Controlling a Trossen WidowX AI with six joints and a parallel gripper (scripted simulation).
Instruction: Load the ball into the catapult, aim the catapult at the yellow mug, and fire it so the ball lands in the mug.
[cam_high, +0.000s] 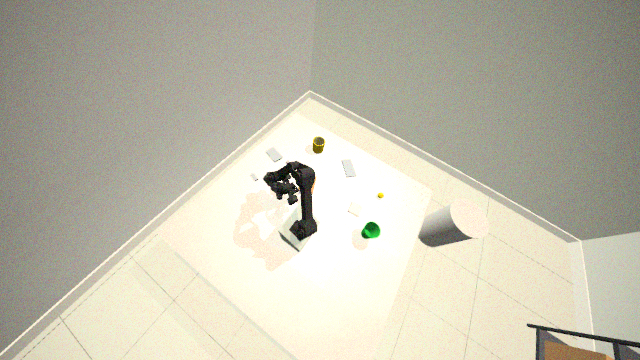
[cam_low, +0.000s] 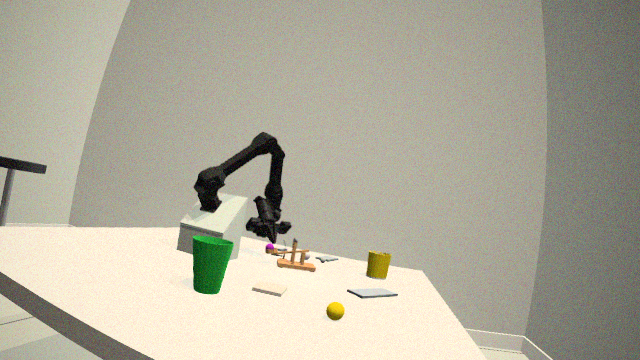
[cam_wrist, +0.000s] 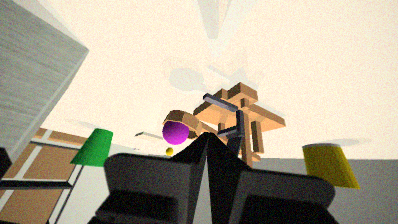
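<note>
My gripper tip is 50 mm to the left of the purple ball and 10 mm above it. Round my gripper tip: yellow mug: 400 mm ahead, 120 mm to the left, 40 mm below; then catapult: 60 mm ahead, 20 mm to the right, 20 mm below; then pale flat tile: 360 mm to the right, 140 mm ahead, 70 mm below.
</note>
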